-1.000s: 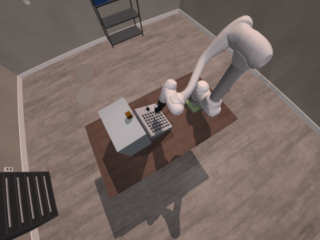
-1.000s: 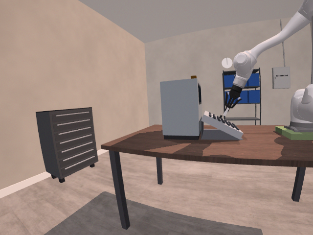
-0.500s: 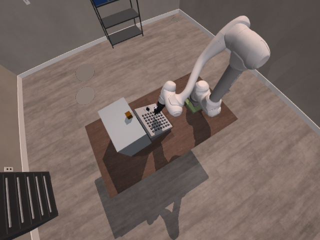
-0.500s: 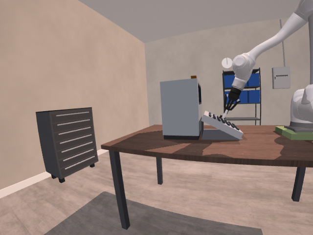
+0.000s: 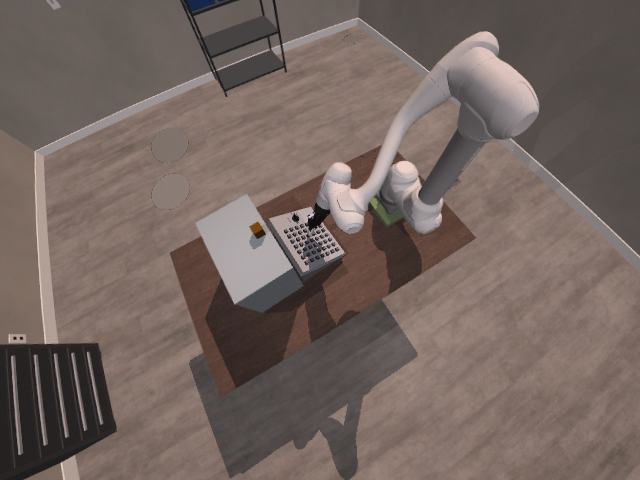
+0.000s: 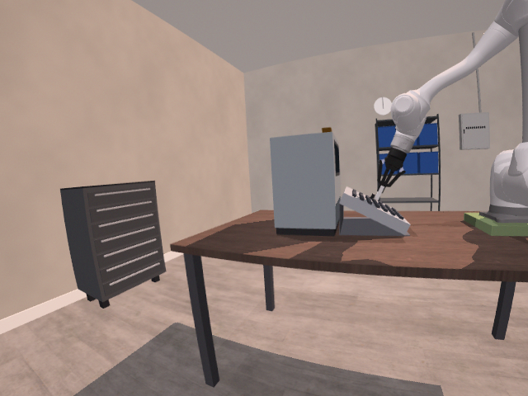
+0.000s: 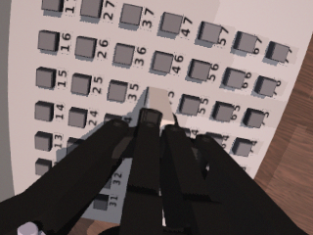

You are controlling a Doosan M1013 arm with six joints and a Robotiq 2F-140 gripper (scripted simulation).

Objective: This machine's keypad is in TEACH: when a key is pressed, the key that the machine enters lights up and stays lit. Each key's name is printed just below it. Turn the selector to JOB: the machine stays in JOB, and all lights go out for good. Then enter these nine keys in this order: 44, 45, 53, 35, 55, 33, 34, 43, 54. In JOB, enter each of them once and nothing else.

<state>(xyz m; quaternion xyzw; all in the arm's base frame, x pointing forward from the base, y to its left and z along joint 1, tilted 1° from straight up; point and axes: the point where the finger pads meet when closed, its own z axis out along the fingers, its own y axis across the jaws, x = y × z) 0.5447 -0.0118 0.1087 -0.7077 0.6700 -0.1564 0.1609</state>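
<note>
The key 44 is 20 mm ahead of my hand, 40 mm to the left of it and 40 mm below it. Round my hand: black selector knob 30 mm ahead, 130 mm to the right, 30 mm below; sloped keypad 40 mm ahead, 10 mm to the right, 80 mm below.
</note>
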